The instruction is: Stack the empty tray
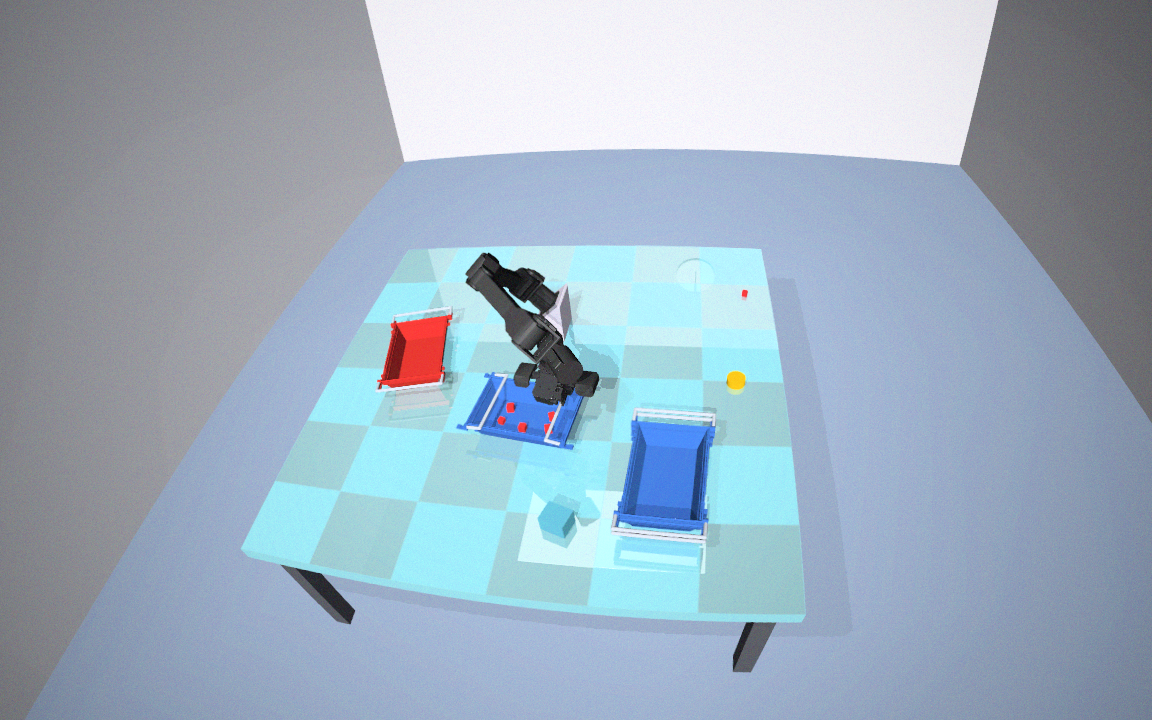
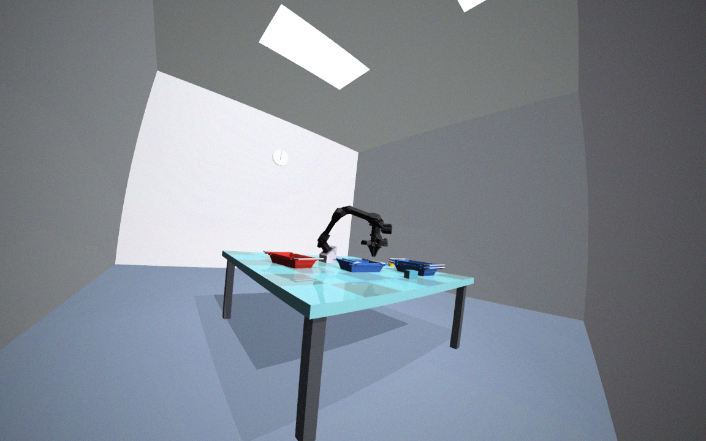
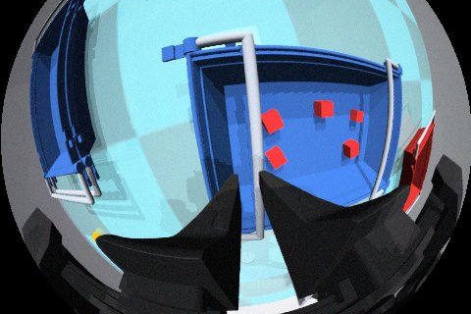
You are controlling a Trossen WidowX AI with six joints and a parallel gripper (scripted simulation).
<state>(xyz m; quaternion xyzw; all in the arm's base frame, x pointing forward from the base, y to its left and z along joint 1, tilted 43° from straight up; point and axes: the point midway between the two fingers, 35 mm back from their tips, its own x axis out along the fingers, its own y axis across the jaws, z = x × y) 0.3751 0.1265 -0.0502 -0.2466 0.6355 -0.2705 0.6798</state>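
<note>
My gripper tip is now 180 mm past the red tray, 480 mm to the left of it and 50 mm above it. From my gripper tip the other things lie so: yellow disc 220 mm behind, 410 mm to the left, 80 mm below; teal cube 270 mm ahead, 50 mm to the left, 70 mm below; small red block 600 mm behind, 420 mm to the left, 80 mm below.
</note>
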